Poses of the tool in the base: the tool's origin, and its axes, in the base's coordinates. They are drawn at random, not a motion.
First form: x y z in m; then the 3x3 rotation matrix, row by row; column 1 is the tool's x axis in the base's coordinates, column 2 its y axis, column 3 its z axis. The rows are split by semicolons.
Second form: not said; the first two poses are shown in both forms.
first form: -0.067 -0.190 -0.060; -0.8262 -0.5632 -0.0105; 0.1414 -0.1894 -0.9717; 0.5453 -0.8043 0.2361
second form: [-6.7 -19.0 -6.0 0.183 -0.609 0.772 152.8]
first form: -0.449 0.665 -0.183; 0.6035 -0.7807 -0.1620; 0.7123 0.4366 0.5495; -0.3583 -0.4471 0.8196
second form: [-44.9 66.5 -18.3 -0.552 0.109 0.827 64.5]
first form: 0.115 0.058 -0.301; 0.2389 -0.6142 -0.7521; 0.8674 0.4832 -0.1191; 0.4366 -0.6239 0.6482
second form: [11.5 5.8 -30.1 -0.257 -0.605 0.754 79.3]
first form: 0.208 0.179 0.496; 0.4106 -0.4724 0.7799; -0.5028 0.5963 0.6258; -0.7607 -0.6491 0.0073
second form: [20.8 17.9 49.6 -0.637 0.770 -0.015 89.6]
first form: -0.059 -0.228 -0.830; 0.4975 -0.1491 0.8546; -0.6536 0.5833 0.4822; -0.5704 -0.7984 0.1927
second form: [-5.9 -22.8 -83.0 -0.646 0.719 -0.255 82.1]
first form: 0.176 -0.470 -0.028; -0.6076 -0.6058 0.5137; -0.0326 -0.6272 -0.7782; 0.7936 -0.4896 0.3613
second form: [17.6 -47.0 -2.8 0.412 -0.400 0.819 159.5]
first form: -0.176 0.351 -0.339; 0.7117 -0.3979 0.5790; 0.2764 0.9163 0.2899; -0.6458 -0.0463 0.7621
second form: [-17.6 35.1 -33.9 -0.234 0.852 0.469 46.0]
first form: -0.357 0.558 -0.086; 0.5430 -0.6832 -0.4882; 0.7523 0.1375 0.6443; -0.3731 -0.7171 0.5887
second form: [-35.7 55.8 -8.6 -0.687 -0.058 0.724 82.3]
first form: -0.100 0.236 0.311; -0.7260 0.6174 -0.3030; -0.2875 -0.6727 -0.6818; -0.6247 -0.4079 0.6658
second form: [-10.0 23.6 31.1 0.274 0.322 -0.906 150.0]
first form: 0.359 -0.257 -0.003; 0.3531 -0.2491 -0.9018; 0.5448 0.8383 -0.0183; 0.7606 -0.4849 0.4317
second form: [35.9 -25.7 -0.3 -0.246 -0.875 0.418 71.8]
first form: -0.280 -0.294 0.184; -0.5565 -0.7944 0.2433; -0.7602 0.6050 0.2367; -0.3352 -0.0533 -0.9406
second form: [-28.0 -29.4 18.4 -0.447 0.893 0.053 161.1]
